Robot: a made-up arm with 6 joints. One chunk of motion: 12 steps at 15 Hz.
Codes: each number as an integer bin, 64 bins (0 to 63) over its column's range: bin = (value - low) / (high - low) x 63, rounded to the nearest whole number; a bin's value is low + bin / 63 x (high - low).
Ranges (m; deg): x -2.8..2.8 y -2.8..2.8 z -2.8..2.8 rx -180..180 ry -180..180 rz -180..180
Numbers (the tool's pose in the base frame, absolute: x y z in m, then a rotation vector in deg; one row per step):
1: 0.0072 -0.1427 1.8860 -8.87 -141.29 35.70
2: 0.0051 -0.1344 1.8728 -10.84 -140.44 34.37
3: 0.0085 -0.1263 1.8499 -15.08 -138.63 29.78
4: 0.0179 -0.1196 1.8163 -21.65 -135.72 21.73
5: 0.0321 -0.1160 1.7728 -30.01 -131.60 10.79
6: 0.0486 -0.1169 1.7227 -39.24 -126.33 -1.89
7: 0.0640 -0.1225 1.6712 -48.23 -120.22 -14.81
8: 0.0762 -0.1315 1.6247 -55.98 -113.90 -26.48
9: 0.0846 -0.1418 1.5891 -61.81 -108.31 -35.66
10: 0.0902 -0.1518 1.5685 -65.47 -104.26 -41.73
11: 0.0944 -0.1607 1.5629 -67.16 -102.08 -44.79
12: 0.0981 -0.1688 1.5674 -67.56 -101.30 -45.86
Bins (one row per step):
1: 32 30 53 30 7 38
2: 32 30 53 30 7 38
3: 32 30 52 29 7 37
4: 32 30 52 28 8 35
5: 32 30 51 26 8 33
6: 32 30 51 25 9 31
7: 32 30 50 23 10 29
8: 32 30 50 22 12 27
9: 32 30 49 21 13 25
10: 33 30 49 20 13 24
11: 33 30 49 20 14 24
12: 33 30 49 20 14 23

